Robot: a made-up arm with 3 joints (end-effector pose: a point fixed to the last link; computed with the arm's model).
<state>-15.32 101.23 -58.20</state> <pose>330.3 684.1 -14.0 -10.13 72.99 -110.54</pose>
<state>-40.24 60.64 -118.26</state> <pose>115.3 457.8 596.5 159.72 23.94 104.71</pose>
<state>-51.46 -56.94 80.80</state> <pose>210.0 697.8 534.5 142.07 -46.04 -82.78</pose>
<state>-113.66 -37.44 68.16</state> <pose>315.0 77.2 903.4 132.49 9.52 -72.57</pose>
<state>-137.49 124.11 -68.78</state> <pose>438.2 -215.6 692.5 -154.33 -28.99 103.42</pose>
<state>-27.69 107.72 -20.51</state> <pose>311.4 625.4 -113.3 -11.85 46.45 -114.44</pose>
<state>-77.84 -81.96 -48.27</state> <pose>-69.6 392.2 117.2 9.01 -29.15 83.88</pose>
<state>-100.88 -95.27 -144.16</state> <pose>-16.2 -192.9 279.1 -7.09 43.02 84.16</pose>
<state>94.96 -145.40 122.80</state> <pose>-279.5 -61.1 -279.7 57.50 -13.52 62.70</pose>
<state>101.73 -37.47 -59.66</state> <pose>-231.8 -364.2 -39.1 -128.44 7.21 -66.17</pose>
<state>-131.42 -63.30 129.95</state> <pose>147.7 -489.1 667.1 104.76 69.61 -145.90</pose>
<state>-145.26 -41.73 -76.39</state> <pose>-243.6 -49.5 431.3 67.60 -62.61 67.56</pose>
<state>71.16 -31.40 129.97</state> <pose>348.9 225.6 -465.0 -78.08 -34.35 131.62</pose>
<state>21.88 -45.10 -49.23</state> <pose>-195.9 66.7 -299.2 -32.94 61.06 17.69</pose>
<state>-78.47 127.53 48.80</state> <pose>70.6 469.7 64.0 -39.80 21.19 -115.49</pose>
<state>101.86 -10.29 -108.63</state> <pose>-212.7 -88.5 -272.7 -95.93 -14.51 -108.95</pose>
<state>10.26 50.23 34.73</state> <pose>361.4 176.2 -426.9 -8.86 -42.31 -44.69</pose>
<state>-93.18 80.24 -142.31</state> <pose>241.6 -185.3 638.5 163.12 -54.35 103.31</pose>
